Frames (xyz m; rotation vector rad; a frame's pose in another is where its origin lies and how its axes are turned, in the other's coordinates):
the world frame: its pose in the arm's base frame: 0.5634 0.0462 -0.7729 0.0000 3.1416 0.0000
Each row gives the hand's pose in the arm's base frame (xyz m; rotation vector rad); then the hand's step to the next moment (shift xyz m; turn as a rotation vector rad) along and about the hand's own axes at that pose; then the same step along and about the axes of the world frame.
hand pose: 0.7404 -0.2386 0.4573 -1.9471 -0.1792 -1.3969
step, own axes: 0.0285 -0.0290 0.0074 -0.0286 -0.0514 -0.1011
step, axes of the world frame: -0.0028 0.0176 -0.0373 0.1148 -0.0171 -0.0146
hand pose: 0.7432 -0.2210 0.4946 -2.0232 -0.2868 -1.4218
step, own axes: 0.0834 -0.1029 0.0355 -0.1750 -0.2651 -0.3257
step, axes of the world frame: -0.0067 0.0861 -0.1065 0.4534 0.0365 -0.0096
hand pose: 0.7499 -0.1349 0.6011 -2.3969 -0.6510 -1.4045
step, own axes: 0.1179 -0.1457 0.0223 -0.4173 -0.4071 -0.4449
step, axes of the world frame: 0.0085 0.1628 -0.0951 0.7180 0.0464 0.1420
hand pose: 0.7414 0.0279 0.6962 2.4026 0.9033 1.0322
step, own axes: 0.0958 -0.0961 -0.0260 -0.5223 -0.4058 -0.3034
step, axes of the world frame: 0.0085 0.1373 -0.0125 0.6672 -0.0380 0.2880
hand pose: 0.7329 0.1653 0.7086 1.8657 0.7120 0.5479
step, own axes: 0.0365 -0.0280 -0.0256 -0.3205 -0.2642 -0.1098
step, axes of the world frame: -0.0033 0.0505 0.0144 0.3628 -0.0688 0.2195
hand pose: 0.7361 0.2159 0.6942 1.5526 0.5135 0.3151
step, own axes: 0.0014 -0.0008 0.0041 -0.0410 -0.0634 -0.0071
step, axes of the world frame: -0.0031 -0.0028 0.0012 0.0467 -0.0151 0.0578
